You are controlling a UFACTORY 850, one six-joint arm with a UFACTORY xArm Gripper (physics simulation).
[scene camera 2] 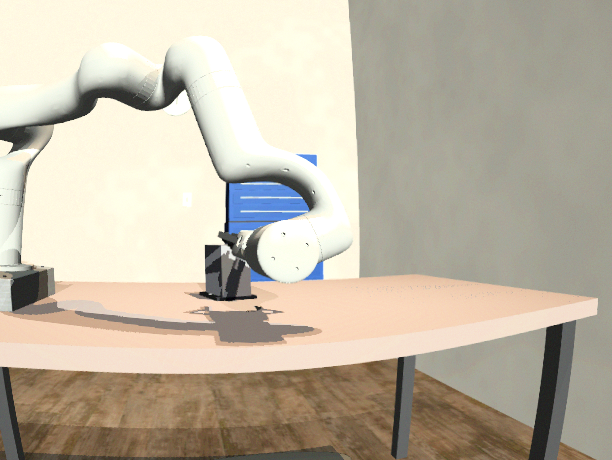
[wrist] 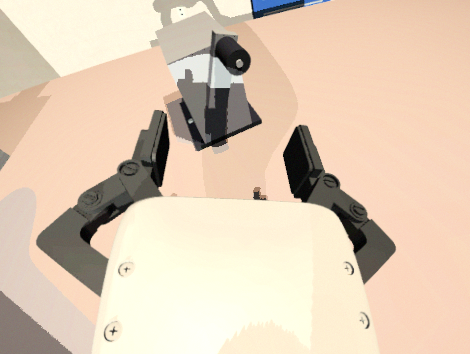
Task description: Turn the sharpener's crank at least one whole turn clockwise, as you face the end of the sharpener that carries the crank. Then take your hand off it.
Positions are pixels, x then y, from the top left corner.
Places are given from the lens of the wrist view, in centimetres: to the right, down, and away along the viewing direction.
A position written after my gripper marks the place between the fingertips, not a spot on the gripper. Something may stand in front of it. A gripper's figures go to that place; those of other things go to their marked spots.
my gripper [wrist: 231, 133]: 0, -3, 15
black knob [wrist: 228, 51]: 0, -10, 18
